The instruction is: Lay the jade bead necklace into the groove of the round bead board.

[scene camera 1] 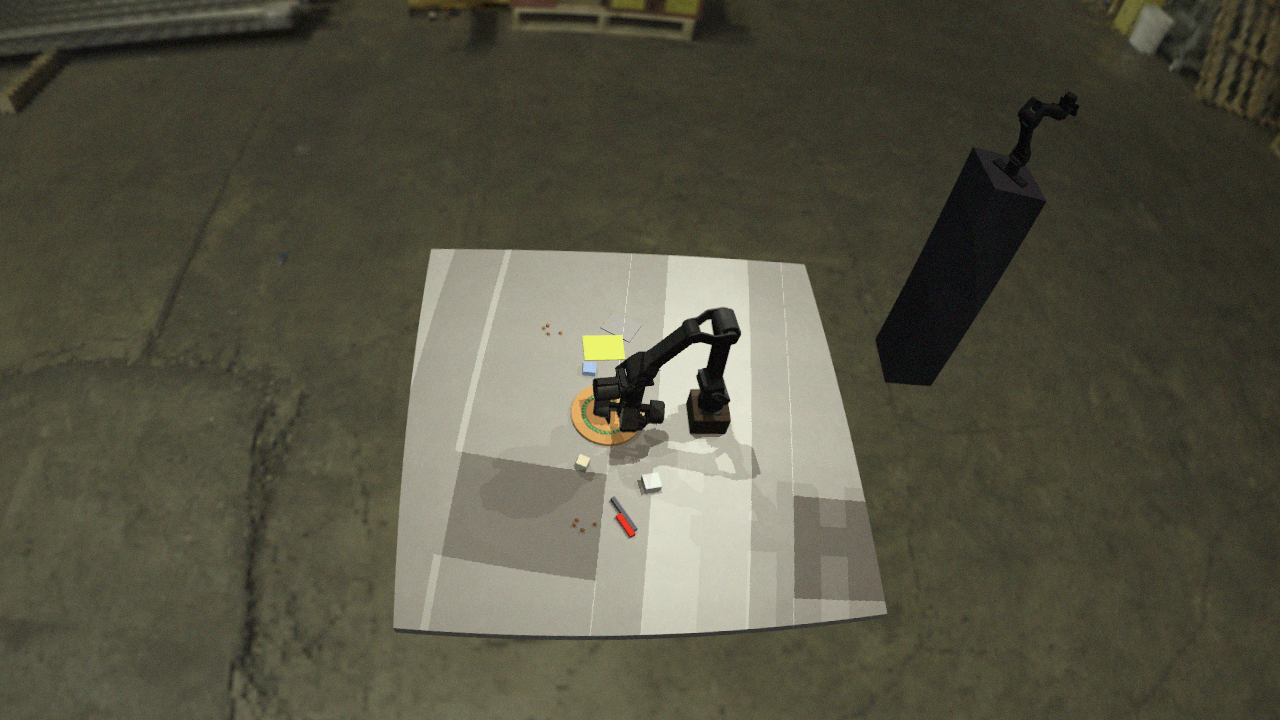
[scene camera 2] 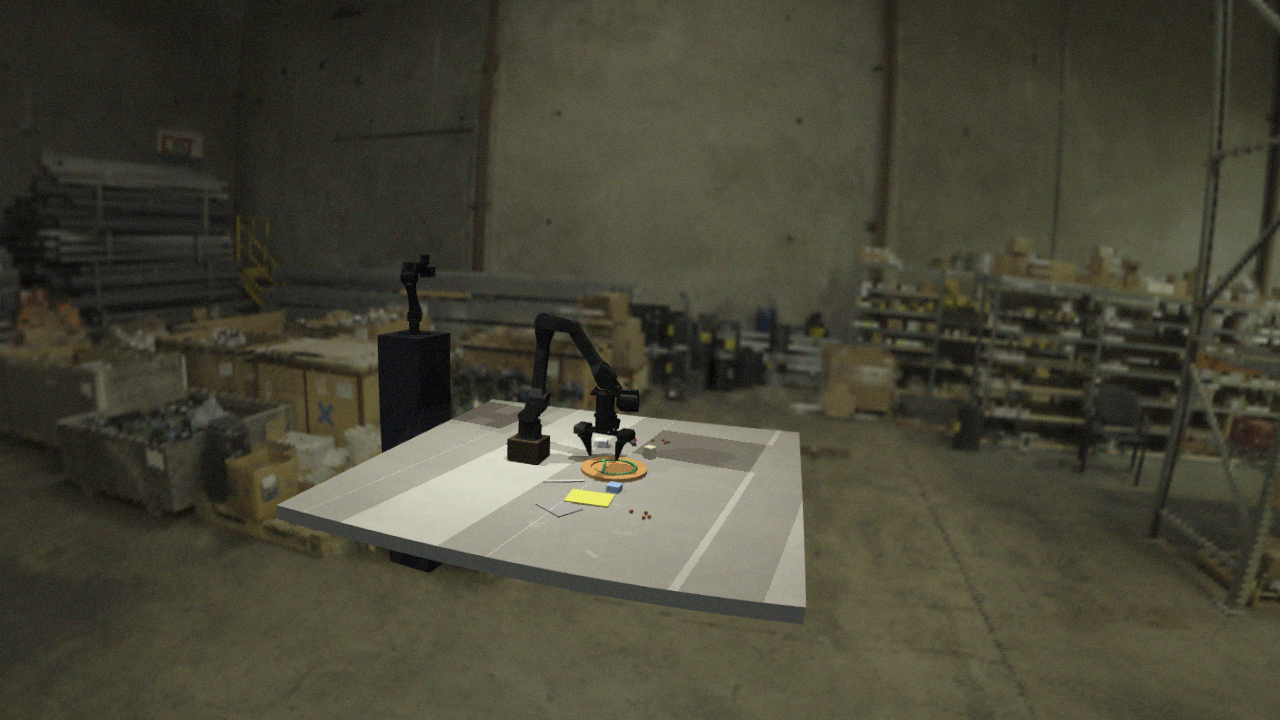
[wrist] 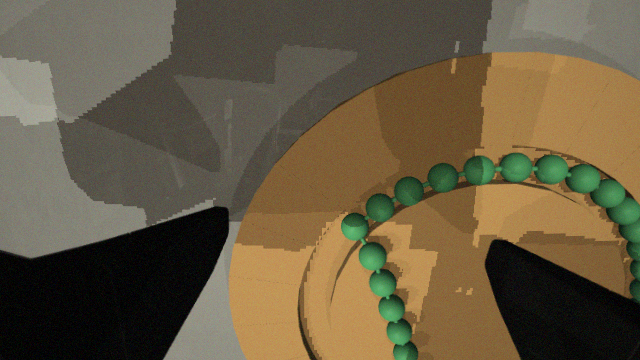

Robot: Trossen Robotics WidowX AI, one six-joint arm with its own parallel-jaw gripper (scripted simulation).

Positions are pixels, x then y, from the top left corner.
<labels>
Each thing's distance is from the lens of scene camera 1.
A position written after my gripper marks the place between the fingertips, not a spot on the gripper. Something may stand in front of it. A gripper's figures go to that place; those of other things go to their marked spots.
my gripper (scene camera 1: 625, 425): 212 cm
yellow pad (scene camera 1: 597, 347): 229 cm
</labels>
